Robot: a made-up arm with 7 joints. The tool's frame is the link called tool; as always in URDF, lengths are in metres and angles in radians. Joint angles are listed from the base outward.
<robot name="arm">
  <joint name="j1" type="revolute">
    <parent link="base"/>
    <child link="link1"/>
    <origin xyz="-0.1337 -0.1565 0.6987" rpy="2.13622 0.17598 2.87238"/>
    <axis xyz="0 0 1"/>
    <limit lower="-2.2" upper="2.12"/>
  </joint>
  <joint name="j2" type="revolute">
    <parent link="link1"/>
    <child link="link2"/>
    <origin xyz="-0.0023 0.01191 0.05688" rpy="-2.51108 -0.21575 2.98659"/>
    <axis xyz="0 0 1"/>
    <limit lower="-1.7" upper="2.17"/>
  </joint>
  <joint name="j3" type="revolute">
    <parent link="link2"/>
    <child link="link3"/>
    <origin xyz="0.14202 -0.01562 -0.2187" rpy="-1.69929 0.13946 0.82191"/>
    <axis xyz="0 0 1"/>
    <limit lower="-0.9" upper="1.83"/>
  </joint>
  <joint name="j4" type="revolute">
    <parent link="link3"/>
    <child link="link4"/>
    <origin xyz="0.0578 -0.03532 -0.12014" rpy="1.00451 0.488 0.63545"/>
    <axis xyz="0 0 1"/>
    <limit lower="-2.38" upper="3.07"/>
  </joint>
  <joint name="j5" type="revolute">
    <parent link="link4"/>
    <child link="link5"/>
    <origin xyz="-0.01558 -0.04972 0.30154" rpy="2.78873 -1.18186 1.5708"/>
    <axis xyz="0 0 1"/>
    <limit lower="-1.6" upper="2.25"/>
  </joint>
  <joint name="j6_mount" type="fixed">
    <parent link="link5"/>
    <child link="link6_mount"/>
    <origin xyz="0.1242 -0.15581 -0.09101" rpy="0 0 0"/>
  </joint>
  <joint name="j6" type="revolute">
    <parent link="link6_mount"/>
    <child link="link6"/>
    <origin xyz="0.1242 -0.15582 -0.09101" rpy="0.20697 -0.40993 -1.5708"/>
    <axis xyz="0 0 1"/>
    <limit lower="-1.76" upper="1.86"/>
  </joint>
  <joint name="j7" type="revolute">
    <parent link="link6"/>
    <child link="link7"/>
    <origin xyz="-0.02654 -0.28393 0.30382" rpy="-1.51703 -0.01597 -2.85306"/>
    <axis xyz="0 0 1"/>
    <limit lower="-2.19" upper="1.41"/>
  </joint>
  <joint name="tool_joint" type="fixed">
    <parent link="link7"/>
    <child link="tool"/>
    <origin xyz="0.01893 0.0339 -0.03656" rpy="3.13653 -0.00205 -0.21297"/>
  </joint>
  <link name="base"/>
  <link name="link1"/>
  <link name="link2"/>
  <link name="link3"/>
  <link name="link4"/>
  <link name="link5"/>
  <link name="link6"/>
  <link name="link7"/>
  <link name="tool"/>
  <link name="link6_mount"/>
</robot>
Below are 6 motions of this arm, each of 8 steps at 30 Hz.
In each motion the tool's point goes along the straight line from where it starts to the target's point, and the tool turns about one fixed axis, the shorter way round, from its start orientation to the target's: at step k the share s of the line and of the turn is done. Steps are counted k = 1, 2, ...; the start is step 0. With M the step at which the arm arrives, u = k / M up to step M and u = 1 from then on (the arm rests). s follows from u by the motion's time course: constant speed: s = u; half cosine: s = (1 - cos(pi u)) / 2; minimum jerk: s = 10 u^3 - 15 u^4 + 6 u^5.
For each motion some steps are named. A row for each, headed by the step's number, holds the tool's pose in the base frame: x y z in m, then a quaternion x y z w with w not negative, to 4 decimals.
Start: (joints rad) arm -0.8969 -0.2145 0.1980 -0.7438 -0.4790 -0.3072 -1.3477
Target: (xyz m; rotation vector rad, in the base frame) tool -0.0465 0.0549 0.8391 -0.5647 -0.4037 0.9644
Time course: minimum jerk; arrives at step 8
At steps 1, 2, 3, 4, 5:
1: -0.0933 0.1121 0.9113 -0.4793 -0.2762 0.4836 0.6783
2: -0.0891 0.1070 0.9049 -0.4616 -0.2694 0.4825 0.6939
3: -0.0809 0.0970 0.8923 -0.4260 -0.2554 0.4795 0.7235
4: -0.0703 0.0839 0.8758 -0.3780 -0.2362 0.4738 0.7595
5: -0.0596 0.0709 0.8593 -0.3285 -0.2160 0.4662 0.7925

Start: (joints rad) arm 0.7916 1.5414 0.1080 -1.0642 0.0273 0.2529 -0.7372
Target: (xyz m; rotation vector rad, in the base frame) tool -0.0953 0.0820 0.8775 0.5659 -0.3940 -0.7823
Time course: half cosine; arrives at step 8
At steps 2, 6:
2: -0.1193 0.1104 0.8951 0.2040 -0.2091 -0.2910 0.9110
6: -0.0994 0.0869 0.8805 0.2592 -0.1920 -0.3598 0.8755

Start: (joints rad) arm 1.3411 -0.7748 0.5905 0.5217 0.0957 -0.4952 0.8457
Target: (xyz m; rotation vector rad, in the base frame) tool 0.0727 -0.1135 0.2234 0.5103 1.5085 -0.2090
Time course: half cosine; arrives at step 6
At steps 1, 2, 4, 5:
1: 0.1217 -0.1617 0.2468 0.2164 0.5928 -0.1510 0.7609
2: 0.1121 -0.1522 0.2422 0.2191 0.6098 -0.1399 0.7487
4: 0.0858 -0.1264 0.2297 0.2257 0.6544 -0.1092 0.7133
5: 0.0762 -0.1170 0.2251 0.2278 0.6701 -0.0978 0.6996

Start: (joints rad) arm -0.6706 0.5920 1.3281 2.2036 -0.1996 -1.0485 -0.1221
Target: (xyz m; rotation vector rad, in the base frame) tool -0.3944 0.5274 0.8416 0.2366 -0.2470 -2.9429
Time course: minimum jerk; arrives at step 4
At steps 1, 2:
1: -0.3970 0.5235 0.8500 0.0922 -0.0626 -0.9906 0.0798
2: -0.3958 0.5252 0.8463 0.0866 -0.0717 -0.9901 0.0840

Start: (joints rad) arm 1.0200 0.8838 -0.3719 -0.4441 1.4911 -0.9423 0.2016
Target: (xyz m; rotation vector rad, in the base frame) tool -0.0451 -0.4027 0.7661 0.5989 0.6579 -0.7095
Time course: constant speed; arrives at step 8
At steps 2, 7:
2: -0.0083 -0.3936 0.8359 0.1944 0.3324 -0.3700 0.8454
7: -0.0390 -0.4012 0.7777 0.2689 0.3152 -0.3418 0.8435

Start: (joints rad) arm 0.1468 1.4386 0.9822 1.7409 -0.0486 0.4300 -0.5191
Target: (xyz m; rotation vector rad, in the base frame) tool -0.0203 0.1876 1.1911 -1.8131 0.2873 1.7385
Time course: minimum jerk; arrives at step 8
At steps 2, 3, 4, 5, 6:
2: -0.1348 0.1135 1.2304 -0.7665 0.1237 0.5450 0.3165
3: -0.1128 0.1277 1.2229 -0.7517 0.1209 0.5671 0.3141
4: -0.0841 0.1463 1.2130 -0.7316 0.1172 0.5953 0.3108
5: -0.0554 0.1649 1.2032 -0.7106 0.1133 0.6229 0.3070
6: -0.0335 0.1790 1.1956 -0.6939 0.1102 0.6434 0.3039

